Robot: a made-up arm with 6 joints. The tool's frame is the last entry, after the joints.
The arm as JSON. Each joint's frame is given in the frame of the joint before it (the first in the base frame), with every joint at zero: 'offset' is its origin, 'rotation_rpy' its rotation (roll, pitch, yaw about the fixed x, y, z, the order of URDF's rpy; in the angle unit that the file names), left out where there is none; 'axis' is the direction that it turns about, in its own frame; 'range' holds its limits. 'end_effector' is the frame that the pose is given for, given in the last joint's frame.
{
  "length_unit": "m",
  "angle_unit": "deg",
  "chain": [
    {
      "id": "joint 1",
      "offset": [
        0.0,
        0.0,
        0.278
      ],
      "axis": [
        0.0,
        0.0,
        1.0
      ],
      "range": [
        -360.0,
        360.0
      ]
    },
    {
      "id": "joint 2",
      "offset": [
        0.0,
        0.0,
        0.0
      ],
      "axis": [
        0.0,
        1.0,
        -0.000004
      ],
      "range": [
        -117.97,
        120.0
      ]
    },
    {
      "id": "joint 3",
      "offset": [
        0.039,
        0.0,
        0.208
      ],
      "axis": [
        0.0,
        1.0,
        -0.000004
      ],
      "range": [
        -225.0,
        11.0
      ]
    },
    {
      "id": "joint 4",
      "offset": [
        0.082,
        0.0,
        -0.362
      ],
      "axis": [
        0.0,
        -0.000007,
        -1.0
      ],
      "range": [
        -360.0,
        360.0
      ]
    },
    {
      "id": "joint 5",
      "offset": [
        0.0,
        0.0,
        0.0
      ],
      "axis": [
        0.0,
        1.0,
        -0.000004
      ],
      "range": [
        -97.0,
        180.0
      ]
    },
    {
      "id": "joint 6",
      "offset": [
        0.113,
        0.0,
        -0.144
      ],
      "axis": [
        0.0,
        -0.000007,
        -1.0
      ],
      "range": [
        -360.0,
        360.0
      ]
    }
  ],
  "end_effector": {
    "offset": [
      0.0,
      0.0,
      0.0
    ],
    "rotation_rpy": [
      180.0,
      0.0,
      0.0
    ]
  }
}
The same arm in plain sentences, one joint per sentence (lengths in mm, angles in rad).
The arm has six revolute joints in a row. What follows holds with every joint at zero, and every direction is one of the base frame's.
Joint 1 is mounted 278 mm along +z from the base frame's origin and rotates about +z, from -6.2832 to 6.2832 rad.
Joint 2 is mounted at the same point as joint 1 and rotates about +y, from -2.059 to 2.0944 rad.
Joint 3 is mounted 39 mm along +x and 208 mm along +z from joint 2 and rotates about +y, from -3.927 to 0.192 rad.
Joint 4 is mounted 82 mm along +x and 362 mm along -z from joint 3 and rotates about -z, from -6.2832 to 6.2832 rad.
Joint 5 is mounted at the same point as joint 4 and rotates about +y, from -1.693 to 3.1416 rad.
Joint 6 is mounted 113 mm along +x and 144 mm along -z from joint 5 and rotates about -z, from -6.2832 to 6.2832 rad.
The tool frame, which is the frame that the pose is given for, is mounted at the same point as joint 6; its axes are the base frame's turned by roll 3.1416, pitch 0 and yaw 0 rad (as in URDF: about the fixed x, then y, then z).

